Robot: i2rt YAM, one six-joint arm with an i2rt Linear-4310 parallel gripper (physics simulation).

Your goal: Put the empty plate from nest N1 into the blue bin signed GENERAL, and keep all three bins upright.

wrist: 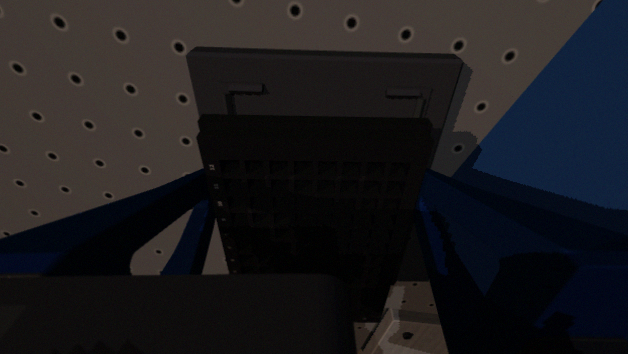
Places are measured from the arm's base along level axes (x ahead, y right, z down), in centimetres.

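Where they show: gripper, between the fingertips: (314,178).
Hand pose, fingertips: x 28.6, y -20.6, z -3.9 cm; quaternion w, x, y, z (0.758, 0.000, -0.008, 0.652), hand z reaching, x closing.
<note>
After its pixels a point has its place.
A dark, almost black plate (315,142) @(x 31.1, y -20.9, z -5.2 cm) with rows of square wells and small pale marks along its left edge is in the middle of the wrist view. My gripper (314,178) @(x 28.6, y -20.6, z -3.9 cm) has its blue fingers against the plate's left and right sides and is shut on it. The plate is raised above a dark grey nest (325,70) @(x 32.3, y -20.7, z -0.8 cm), whose corner brackets show past the plate's far edge. No nest label is readable. The wells are too dark to see into clearly. The blue bin's sign and the upright state of the bins do not show.
A broad blue surface (565,130) @(x 32.1, y -11.0, z -3.4 cm) lies at the right; I cannot tell whether it is part of a bin. A light wooden block (420,332) @(x 9.7, y -7.8, z 0.0 cm) shows at the bottom right. The pale table (100,115) @(x 27.8, y -31.9, z 0.3 cm) has rows of dark holes. A dark housing covers the lower left.
</note>
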